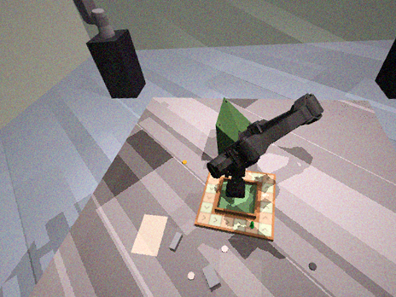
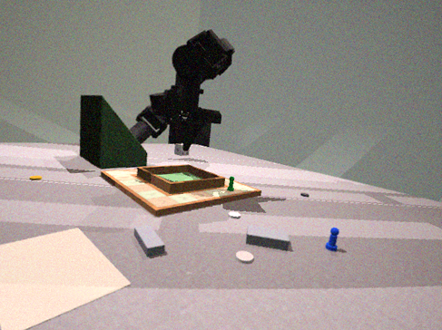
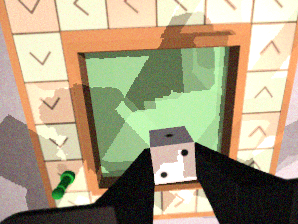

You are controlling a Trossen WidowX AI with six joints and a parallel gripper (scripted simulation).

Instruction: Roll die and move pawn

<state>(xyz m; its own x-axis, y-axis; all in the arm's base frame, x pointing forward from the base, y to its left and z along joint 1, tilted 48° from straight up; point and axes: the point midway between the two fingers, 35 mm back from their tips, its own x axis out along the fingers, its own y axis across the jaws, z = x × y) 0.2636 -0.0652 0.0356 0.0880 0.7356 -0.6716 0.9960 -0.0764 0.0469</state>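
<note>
My gripper tip is 120 mm short of the green pawn, 60 mm to the right of it and 60 mm above it. From my gripper tip the other things lie so: white die: right at my gripper tip; then dice tray: 80 mm below; then yellow disc: 260 mm to the right, 180 mm behind, 90 mm below.
</note>
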